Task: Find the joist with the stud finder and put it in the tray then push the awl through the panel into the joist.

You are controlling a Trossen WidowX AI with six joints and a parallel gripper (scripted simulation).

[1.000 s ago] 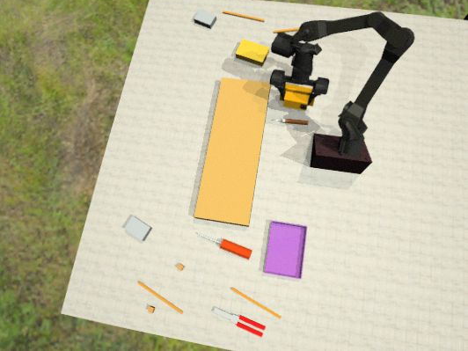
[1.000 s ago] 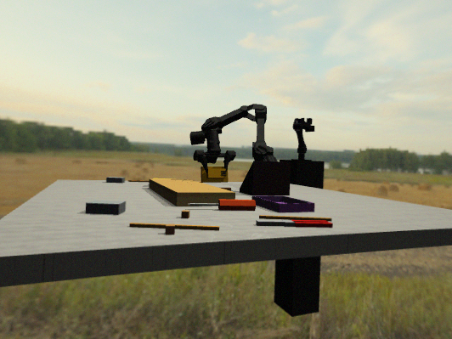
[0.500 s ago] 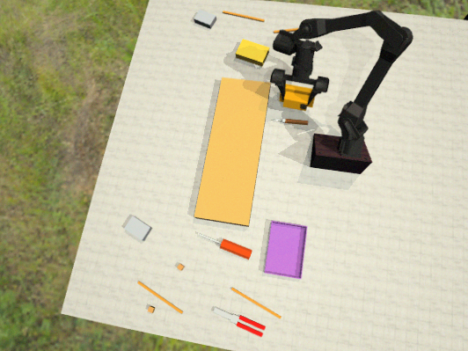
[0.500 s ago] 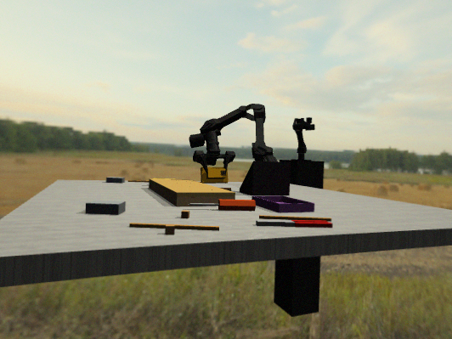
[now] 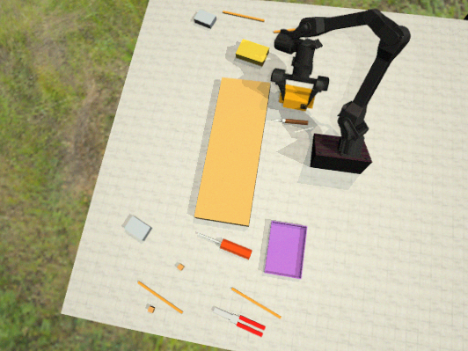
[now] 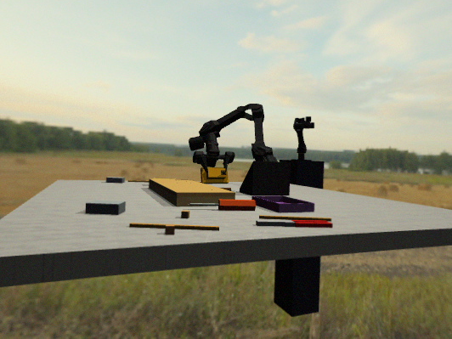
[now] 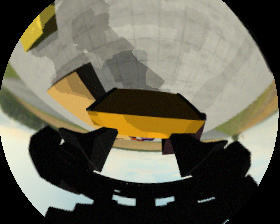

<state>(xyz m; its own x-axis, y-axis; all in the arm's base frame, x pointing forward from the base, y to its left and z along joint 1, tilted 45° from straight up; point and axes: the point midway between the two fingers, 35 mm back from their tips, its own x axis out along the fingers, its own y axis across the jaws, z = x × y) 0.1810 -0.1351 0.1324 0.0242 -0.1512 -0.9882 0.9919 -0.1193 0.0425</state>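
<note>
Right now my gripper tip is 2 cm past the yellow stud finder. From my gripper tip the other things lie so: yellow block 18 cm ahead, 23 cm to the right, 6 cm below; purple tray 2 cm behind, 49 cm to the left, 6 cm below; awl 2 cm ahead, 4 cm to the left, 7 cm below.
</note>
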